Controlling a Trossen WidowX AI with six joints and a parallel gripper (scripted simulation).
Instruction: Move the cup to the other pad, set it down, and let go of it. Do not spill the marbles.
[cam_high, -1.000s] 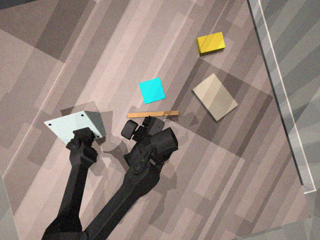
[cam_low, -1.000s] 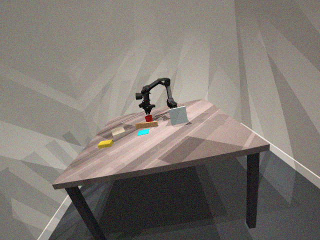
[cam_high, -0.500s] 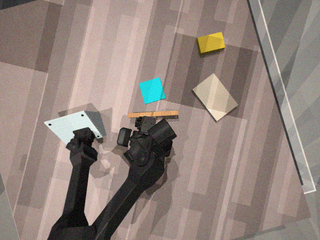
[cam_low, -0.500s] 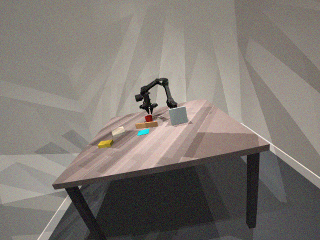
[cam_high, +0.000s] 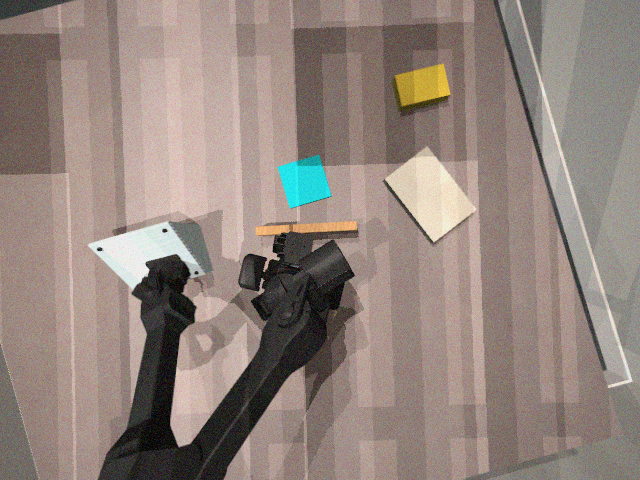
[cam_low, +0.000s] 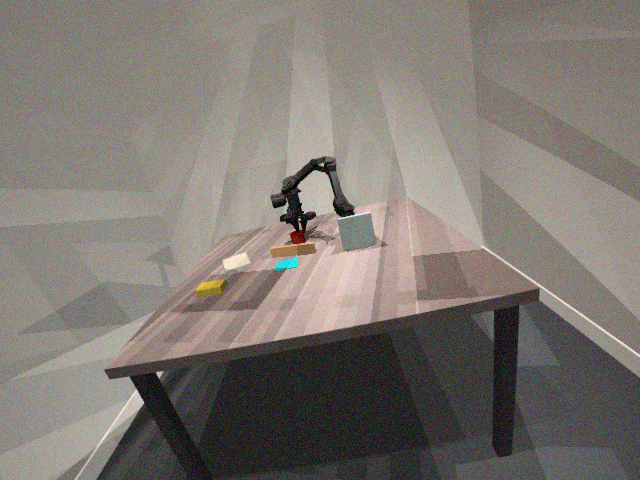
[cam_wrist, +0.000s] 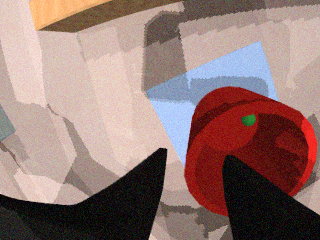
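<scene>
My gripper tip is 30 mm short of the red cup, 20 mm to the left of it and 30 mm above it. The rest, counted from my gripper tip: blue pad (20 mm ahead, 20 mm to the right, 80 mm below); orange bar (50 mm ahead, 90 mm to the left, 60 mm below); cyan pad (70 mm ahead, 200 mm to the left, 80 mm below).
</scene>
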